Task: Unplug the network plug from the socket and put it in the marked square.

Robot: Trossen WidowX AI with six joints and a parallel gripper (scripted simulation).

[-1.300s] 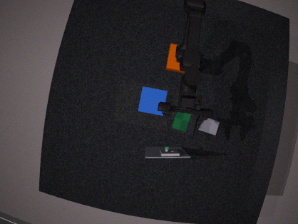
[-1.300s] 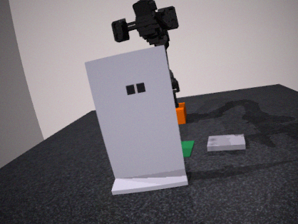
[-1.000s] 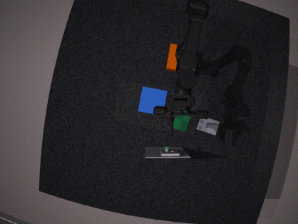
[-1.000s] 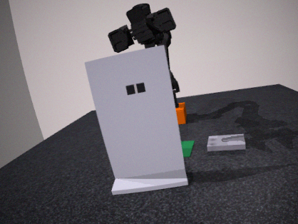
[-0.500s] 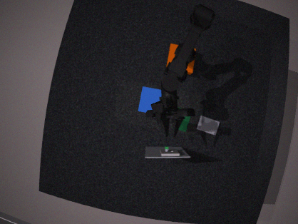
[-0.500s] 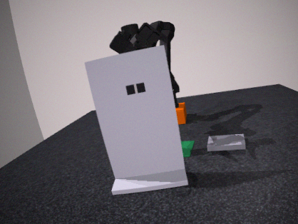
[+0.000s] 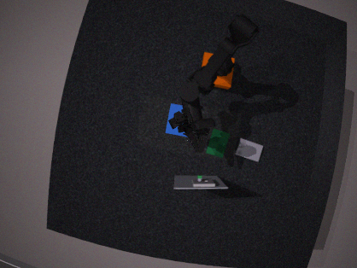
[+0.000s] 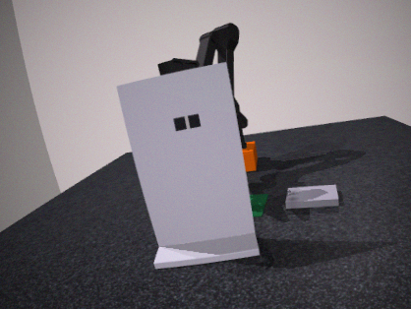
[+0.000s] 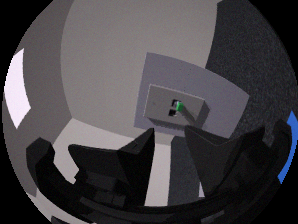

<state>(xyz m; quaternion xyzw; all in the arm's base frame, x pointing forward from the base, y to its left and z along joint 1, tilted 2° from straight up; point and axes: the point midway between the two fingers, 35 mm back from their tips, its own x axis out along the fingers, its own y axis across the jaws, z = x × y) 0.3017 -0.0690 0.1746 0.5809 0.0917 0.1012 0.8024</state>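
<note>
The network plug is 100 mm ahead of my gripper tip, 20 mm below it and 10 mm to the left of it. Round my gripper tip: flat grey block 230 mm below, 220 mm to the left, 20 mm behind; grey upright panel 120 mm ahead, 110 mm below, 20 mm to the left.
</note>
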